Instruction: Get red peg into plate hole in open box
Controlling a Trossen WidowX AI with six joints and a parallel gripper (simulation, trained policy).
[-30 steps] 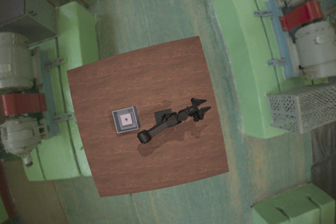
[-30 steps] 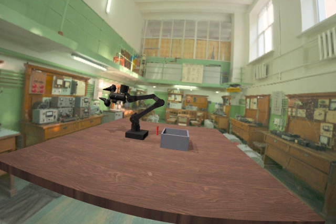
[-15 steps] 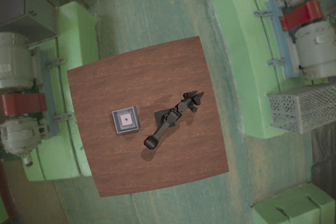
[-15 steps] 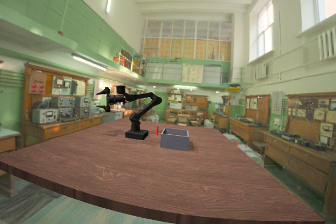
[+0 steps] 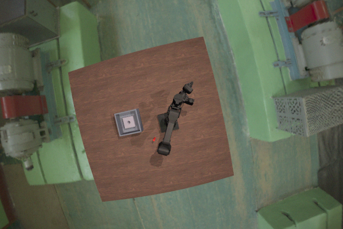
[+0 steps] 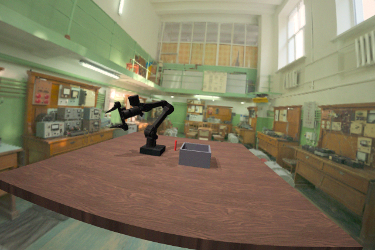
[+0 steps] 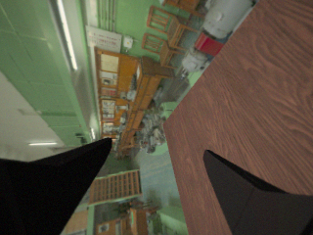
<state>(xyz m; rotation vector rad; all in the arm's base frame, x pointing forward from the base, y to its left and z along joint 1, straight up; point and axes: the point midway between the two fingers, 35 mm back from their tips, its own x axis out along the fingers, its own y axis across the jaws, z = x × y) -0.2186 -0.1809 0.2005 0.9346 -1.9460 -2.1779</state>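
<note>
Now: gripper tip 430 mm short of the red peg, 280 mm to the right of it and 190 mm above it. Round my gripper tip: dark grey box: 560 mm ahead, 200 mm below, 60 mm to the left.
</note>
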